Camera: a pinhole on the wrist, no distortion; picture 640 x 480 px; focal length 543.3 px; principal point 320.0 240.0 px. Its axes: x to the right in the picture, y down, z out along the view. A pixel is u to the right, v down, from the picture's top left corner.
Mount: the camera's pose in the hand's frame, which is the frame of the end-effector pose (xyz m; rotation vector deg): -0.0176 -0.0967 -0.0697 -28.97 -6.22 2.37
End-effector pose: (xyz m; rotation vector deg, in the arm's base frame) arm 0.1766 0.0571 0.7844 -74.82 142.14 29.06
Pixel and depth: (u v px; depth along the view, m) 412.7 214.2 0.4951
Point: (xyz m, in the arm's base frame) 0.1004 0.2818 0.4616
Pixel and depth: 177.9 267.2 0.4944
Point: 0.1897 0.4326 0.5933
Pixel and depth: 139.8 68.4 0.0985
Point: 0.2779 0.0723 0.7709
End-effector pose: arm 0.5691 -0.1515 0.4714 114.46 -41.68 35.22
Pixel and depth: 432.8 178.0 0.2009
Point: 0.5986 -0.2486 0.4052
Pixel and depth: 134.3 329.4 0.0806
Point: 0.5632 -0.1098 0.4117
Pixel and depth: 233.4 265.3 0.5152
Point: 0.3910 -0.4944 0.2918
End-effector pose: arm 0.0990 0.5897 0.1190 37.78 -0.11 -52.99
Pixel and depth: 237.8 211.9 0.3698
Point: 0.0025 0.5659 0.3883
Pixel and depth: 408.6 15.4 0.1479
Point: 0.0109 0.5165 0.1539
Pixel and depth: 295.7 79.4 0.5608
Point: -0.0822 0.4173 0.5605
